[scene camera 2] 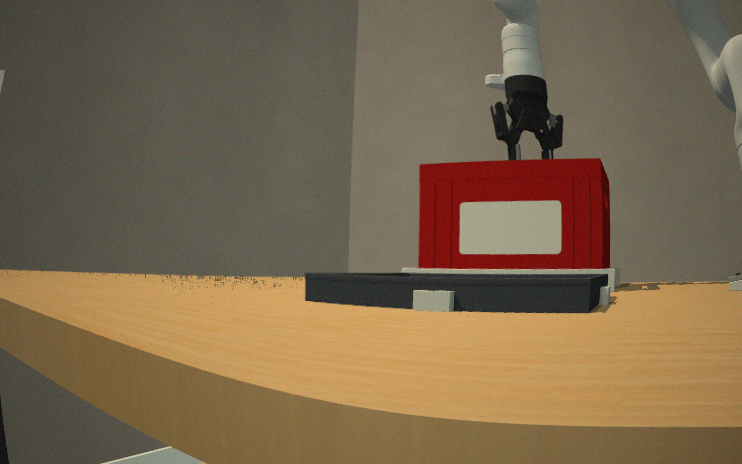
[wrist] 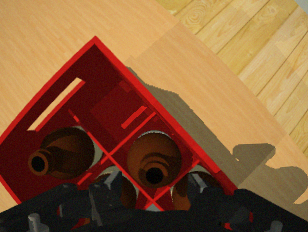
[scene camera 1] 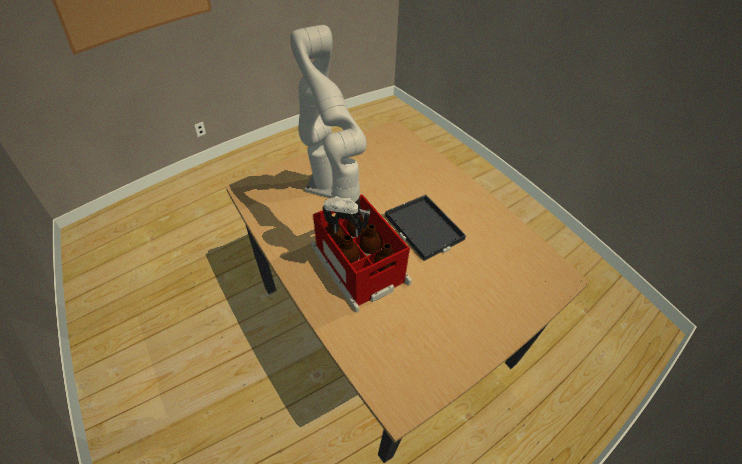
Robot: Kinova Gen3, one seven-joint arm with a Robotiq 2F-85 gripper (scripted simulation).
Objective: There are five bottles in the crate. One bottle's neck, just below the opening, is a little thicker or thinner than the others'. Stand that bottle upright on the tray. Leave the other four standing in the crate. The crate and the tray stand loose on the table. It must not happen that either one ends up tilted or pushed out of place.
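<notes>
Red crate (scene camera 1: 355,276), (wrist: 108,109). Dark tray (scene camera 1: 426,224), (scene camera 2: 510,293). My gripper (scene camera 2: 532,170), (wrist: 154,183).
</notes>
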